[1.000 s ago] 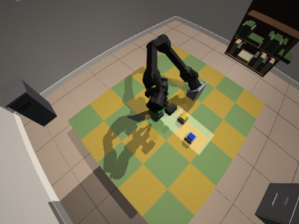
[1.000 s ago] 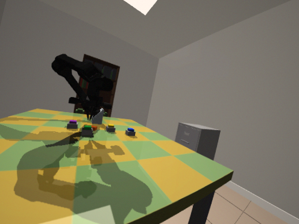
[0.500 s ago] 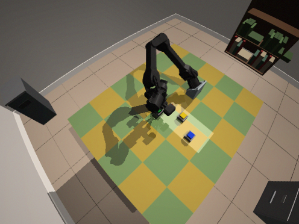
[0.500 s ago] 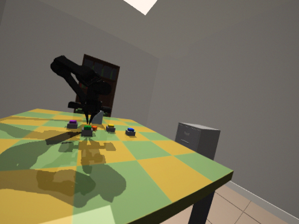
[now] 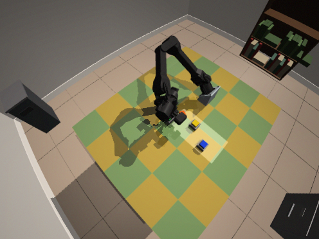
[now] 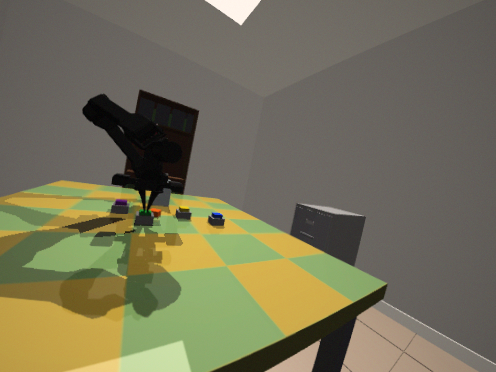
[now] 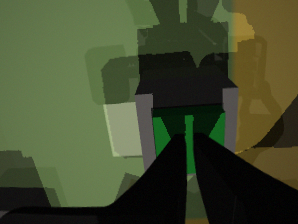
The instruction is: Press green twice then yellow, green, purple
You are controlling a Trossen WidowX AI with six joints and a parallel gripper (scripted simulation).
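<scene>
My gripper tip is now 10 mm above the green button. From my gripper tip the other things lie so: blue button: 40 mm behind, 240 mm to the left; yellow button: 90 mm behind, 120 mm to the left; orange block: 90 mm behind, 30 mm to the left, 20 mm below.
</scene>
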